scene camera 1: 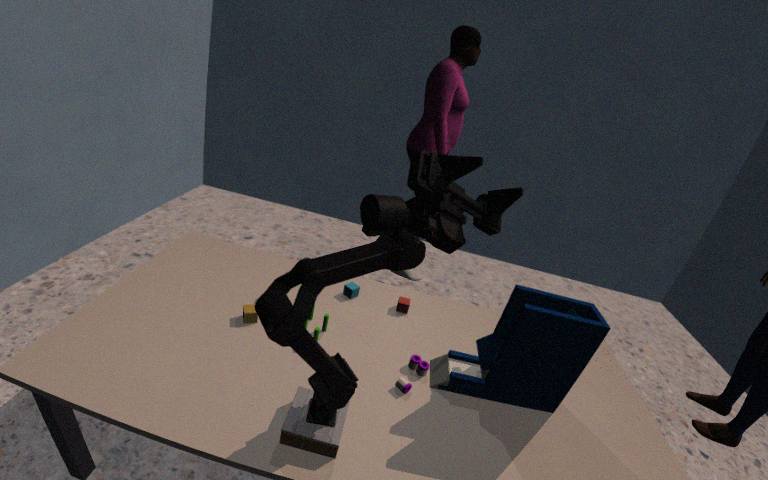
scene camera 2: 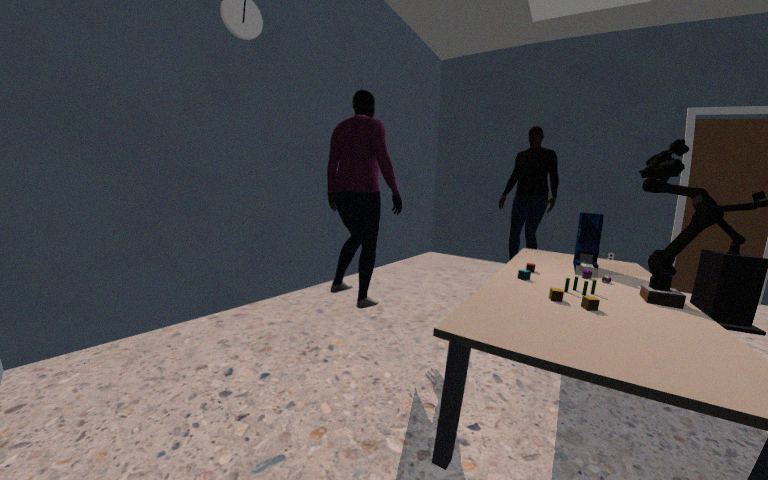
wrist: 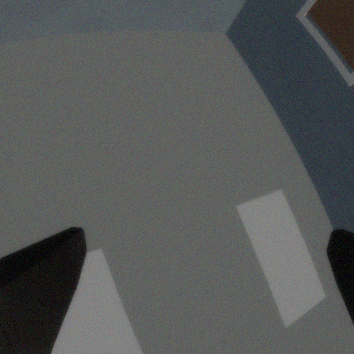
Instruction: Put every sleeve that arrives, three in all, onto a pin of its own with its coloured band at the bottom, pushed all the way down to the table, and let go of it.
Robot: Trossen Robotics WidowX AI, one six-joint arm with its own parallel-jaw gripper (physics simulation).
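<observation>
Two grey sleeves [scene camera 1: 414,366] [scene camera 1: 422,371] stand upright side by side, purple bands at the top, in front of the blue chute. A third sleeve [scene camera 1: 403,385] [scene camera 2: 606,279] lies on its side nearer the arm's base, its purple band towards the lower right in scene camera 1. Several thin green pins [scene camera 1: 325,322] [scene camera 2: 585,288] stand on the table; the arm partly hides them in scene camera 1, and no sleeve shows on them in scene camera 2. My gripper [scene camera 1: 501,176] [wrist: 211,243] is open and empty, high above the table, its fingers pointing away from the tabletop.
The tall blue chute [scene camera 1: 543,356] [scene camera 2: 589,234] stands right of the sleeves. Teal [scene camera 1: 351,290] [scene camera 2: 523,274], red [scene camera 1: 403,305] [scene camera 2: 530,267] and two yellow cubes [scene camera 2: 556,294] [scene camera 2: 590,303] lie around the pins. Two people stand beyond the table. A black pedestal [scene camera 2: 727,288] stands behind the arm.
</observation>
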